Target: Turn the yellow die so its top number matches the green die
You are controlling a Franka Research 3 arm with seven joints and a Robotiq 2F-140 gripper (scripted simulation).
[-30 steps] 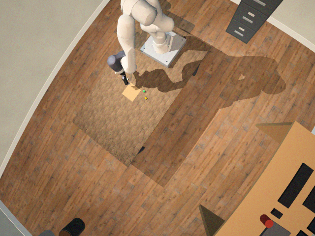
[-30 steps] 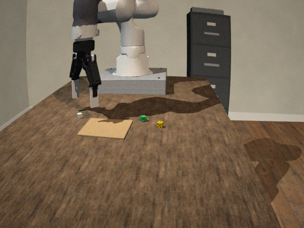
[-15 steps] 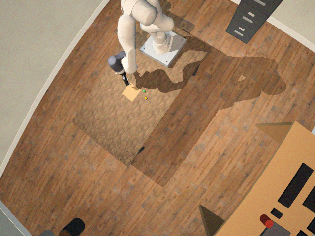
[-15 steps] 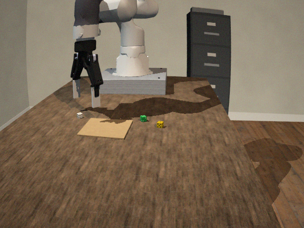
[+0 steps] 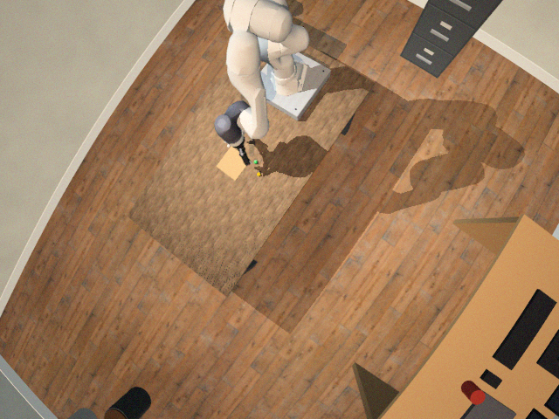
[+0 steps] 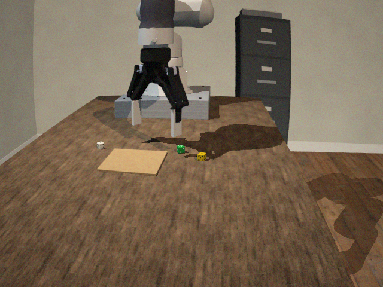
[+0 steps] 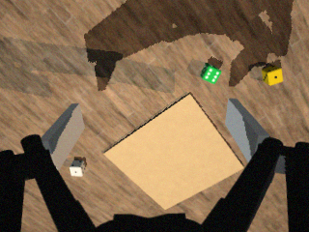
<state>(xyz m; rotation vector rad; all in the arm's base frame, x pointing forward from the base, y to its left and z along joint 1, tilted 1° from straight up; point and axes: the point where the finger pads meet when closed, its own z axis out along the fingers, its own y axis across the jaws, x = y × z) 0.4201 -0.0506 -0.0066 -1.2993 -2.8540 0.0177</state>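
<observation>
The green die is 6 cm to the left of my hand, 5 cm below it and 3 cm ahead of it. From my hand the other things lie so: white die 15 cm to the right, 5 cm below, 2 cm behind; tan mat 8 cm ahead, 6 cm to the right, 6 cm below; yellow die 10 cm to the left, 9 cm ahead, 5 cm below.
</observation>
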